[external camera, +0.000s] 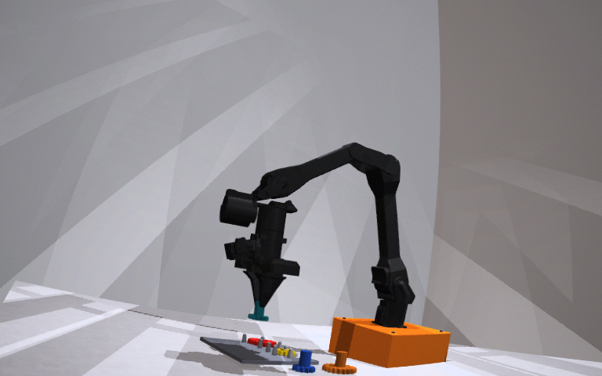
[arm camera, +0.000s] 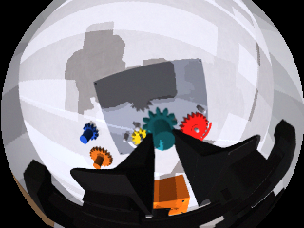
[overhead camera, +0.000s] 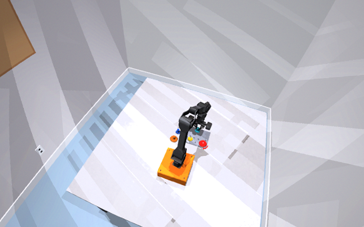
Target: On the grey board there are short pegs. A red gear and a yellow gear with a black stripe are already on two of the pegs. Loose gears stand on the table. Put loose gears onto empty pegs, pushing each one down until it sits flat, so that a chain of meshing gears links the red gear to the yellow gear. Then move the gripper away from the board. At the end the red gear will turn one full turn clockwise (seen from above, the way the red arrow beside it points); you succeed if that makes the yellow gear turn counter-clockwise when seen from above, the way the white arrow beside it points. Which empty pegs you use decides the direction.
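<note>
Right now the red gear is 9 cm below my gripper tip, 8 cm to the right of it and 4 cm behind it. Also, from my gripper tip: yellow gear (9 cm below, 6 cm behind, 3 cm to the left); blue gear (15 cm to the left, 9 cm below, 5 cm behind); teal gear (1 cm below).
</note>
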